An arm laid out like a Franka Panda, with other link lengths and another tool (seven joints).
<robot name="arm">
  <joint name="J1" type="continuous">
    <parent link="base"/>
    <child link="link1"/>
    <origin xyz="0 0 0.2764" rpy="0 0 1.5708"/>
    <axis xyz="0 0 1"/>
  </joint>
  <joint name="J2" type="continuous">
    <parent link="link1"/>
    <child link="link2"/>
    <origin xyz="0 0 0" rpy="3.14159 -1.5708 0"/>
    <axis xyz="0 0 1"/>
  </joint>
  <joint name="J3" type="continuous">
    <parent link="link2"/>
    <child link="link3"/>
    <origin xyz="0.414 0 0" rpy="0 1.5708 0"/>
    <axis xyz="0 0 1"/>
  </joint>
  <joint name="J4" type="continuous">
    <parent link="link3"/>
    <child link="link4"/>
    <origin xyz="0 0.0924 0" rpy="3.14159 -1.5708 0"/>
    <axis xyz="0 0 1"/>
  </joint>
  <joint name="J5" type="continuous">
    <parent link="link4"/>
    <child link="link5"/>
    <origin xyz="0.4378 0.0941 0" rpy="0 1.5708 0"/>
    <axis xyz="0 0 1"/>
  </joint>
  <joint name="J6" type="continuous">
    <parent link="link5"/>
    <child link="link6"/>
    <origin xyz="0 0 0" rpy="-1.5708 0 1.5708"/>
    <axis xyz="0 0 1"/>
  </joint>
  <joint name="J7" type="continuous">
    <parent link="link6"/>
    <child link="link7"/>
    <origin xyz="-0.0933 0 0" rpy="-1.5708 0 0"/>
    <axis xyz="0 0 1"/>
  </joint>
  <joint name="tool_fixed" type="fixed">
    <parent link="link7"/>
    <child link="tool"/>
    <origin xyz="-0.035 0.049 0.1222" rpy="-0.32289 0 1.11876"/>
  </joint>
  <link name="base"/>
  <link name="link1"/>
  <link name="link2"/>
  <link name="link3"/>
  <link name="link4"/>
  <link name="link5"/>
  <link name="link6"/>
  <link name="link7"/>
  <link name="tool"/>
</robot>
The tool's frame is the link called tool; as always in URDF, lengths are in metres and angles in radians. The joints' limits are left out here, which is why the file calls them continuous.
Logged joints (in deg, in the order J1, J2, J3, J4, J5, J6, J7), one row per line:
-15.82 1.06 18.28 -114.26 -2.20 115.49 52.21
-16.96 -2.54 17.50 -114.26 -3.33 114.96 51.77
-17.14 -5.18 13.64 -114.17 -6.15 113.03 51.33
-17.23 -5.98 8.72 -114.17 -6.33 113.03 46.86
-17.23 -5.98 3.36 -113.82 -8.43 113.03 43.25
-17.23 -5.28 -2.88 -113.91 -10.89 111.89 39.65
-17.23 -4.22 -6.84 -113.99 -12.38 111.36 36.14
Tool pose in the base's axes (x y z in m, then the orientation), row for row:
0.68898 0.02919 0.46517 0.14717 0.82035 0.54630 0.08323
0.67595 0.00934 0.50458 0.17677 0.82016 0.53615 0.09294
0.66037 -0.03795 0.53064 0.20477 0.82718 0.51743 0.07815
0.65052 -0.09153 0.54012 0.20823 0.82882 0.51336 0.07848
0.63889 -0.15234 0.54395 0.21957 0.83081 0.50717 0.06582
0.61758 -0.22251 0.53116 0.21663 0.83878 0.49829 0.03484
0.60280 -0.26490 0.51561 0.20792 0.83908 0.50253 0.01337
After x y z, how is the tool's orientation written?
As a quaternion, w x y z.
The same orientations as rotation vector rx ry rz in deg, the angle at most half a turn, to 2 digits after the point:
135.25 90.07 13.72
133.02 86.96 15.07
132.14 82.66 12.48
132.16 81.86 12.51
131.68 80.39 10.43
133.15 79.10 5.53
133.82 80.15 2.13

